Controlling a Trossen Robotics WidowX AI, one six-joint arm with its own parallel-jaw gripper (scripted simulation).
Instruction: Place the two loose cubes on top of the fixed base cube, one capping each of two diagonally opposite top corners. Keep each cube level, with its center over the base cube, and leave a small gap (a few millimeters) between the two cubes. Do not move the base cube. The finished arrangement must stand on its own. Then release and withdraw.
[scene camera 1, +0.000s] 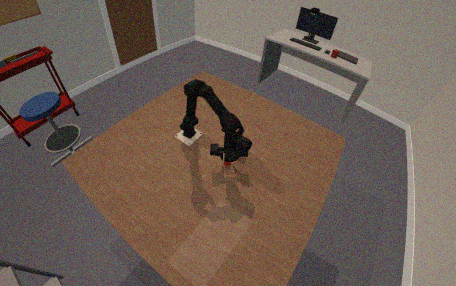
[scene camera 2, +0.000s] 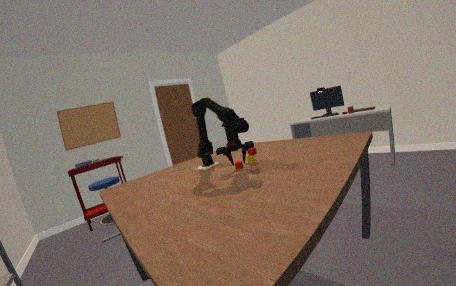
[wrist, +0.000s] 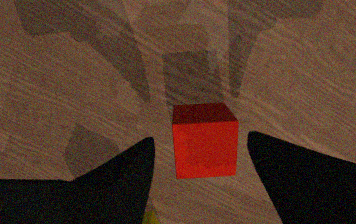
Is my gripper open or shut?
Open.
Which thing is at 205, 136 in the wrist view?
A red cube.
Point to my gripper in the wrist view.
201, 142
